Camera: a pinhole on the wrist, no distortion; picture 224 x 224 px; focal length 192.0 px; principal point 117.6 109.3 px. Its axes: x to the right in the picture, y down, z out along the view. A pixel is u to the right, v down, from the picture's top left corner.
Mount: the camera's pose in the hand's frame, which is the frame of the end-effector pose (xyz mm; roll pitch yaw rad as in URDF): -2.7 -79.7 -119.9 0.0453 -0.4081 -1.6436
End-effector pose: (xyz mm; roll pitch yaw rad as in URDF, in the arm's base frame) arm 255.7 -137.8 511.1 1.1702 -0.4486 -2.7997
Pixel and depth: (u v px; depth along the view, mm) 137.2 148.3 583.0
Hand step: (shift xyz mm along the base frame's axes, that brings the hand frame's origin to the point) -106.2 357.4 276.1
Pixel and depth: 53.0 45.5 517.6
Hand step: 253.5 240.0 268.8
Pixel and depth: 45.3 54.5 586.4
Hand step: 276.6 263.1 345.4
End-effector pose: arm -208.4 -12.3 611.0 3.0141 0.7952 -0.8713
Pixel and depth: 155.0 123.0 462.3
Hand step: -195.5 133.6 -247.0
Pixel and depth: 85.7 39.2 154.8
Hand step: -38.3 30.3 36.9
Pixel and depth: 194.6 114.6 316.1
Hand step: -76.3 155.3 -154.0
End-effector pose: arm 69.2 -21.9 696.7 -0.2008 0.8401 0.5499
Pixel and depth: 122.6 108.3 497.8
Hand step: 100.4 264.5 219.8
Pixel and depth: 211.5 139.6 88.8
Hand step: 47.4 -73.3 -7.4
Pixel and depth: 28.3 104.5 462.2
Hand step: -84.2 346.5 108.0
